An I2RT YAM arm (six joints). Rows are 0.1 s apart.
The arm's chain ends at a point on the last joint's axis. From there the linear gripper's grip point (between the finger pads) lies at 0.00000 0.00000 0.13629 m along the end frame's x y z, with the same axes.
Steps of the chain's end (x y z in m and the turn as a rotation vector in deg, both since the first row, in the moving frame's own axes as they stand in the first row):
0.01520 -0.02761 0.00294 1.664 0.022 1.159
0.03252 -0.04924 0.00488 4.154 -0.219 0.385
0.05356 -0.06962 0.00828 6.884 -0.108 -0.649
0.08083 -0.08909 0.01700 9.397 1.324 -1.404
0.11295 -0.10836 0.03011 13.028 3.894 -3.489
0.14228 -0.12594 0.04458 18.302 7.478 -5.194
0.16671 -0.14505 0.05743 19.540 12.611 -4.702
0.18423 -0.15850 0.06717 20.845 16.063 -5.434
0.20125 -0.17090 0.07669 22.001 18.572 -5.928
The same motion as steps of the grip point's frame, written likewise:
0.01529 -0.03157 0.00288 1.664 0.022 1.159
0.03203 -0.05911 0.00452 4.154 -0.219 0.385
0.05321 -0.08595 0.00730 6.884 -0.108 -0.649
0.08369 -0.11138 0.01513 9.397 1.324 -1.404
0.12118 -0.13932 0.02629 13.028 3.894 -3.489
0.15774 -0.16936 0.03655 18.302 7.478 -5.194
0.19398 -0.19143 0.04636 19.540 12.611 -4.702
0.21875 -0.20807 0.05306 20.845 16.063 -5.434
0.24087 -0.22320 0.05986 22.001 18.572 -5.928

